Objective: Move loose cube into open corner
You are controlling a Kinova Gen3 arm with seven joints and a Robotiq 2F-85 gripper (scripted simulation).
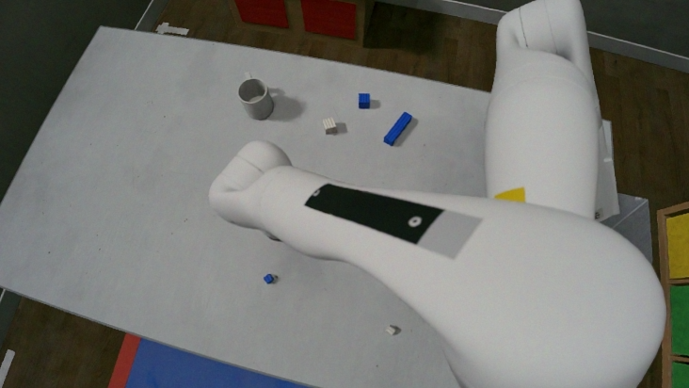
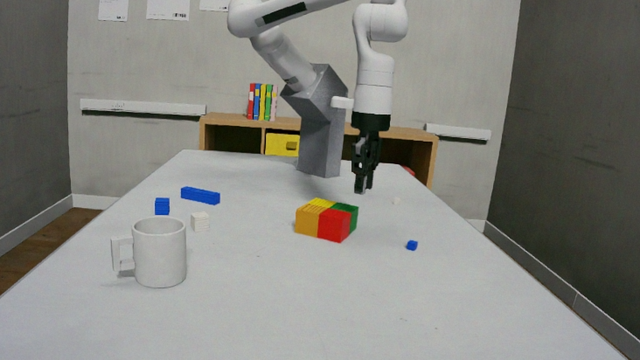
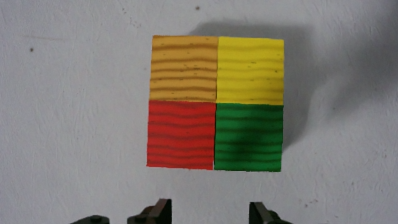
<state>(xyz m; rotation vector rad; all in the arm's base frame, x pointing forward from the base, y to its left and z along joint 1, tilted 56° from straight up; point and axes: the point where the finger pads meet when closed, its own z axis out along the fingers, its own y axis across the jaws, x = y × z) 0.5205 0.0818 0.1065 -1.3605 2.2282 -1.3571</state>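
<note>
Now: hand 90 mm above the green cube, 50 mm past it and 10 mm to the left of it. The rest, counted from my hand: yellow cube (90 mm below, 80 mm behind, 50 mm to the right); then red cube (90 mm below, 50 mm to the right, 10 mm behind); then orange cube (90 mm to the right, 90 mm below, 50 mm behind).
</note>
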